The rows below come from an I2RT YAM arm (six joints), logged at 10 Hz.
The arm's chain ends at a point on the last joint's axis. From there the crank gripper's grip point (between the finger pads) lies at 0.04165 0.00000 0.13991 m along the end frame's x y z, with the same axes.
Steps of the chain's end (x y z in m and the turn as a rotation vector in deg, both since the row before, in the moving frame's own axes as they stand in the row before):
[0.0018 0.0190 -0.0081 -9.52 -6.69 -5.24]
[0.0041 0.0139 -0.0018 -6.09 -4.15 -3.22]
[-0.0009 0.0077 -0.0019 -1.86 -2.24 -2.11]
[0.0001 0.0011 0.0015 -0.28 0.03 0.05]
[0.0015 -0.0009 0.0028 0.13 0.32 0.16]
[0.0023 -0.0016 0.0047 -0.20 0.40 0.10]
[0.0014 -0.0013 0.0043 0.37 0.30 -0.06]
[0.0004 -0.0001 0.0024 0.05 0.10 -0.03]
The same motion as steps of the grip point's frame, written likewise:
[-0.0138 0.0394 -0.0058 -9.52 -6.69 -5.24]
[-0.0058 0.0268 0.0002 -6.09 -4.15 -3.22]
[-0.0063 0.0108 -0.0004 -1.86 -2.24 -2.11]
[0.0002 0.0018 0.0015 -0.28 0.03 0.05]
[0.0023 -0.0011 0.0026 0.13 0.32 0.16]
[0.0033 -0.0010 0.0044 -0.20 0.40 0.10]
[0.0021 -0.0022 0.0041 0.37 0.30 -0.06]
[0.0006 -0.0002 0.0023 0.05 0.10 -0.03]

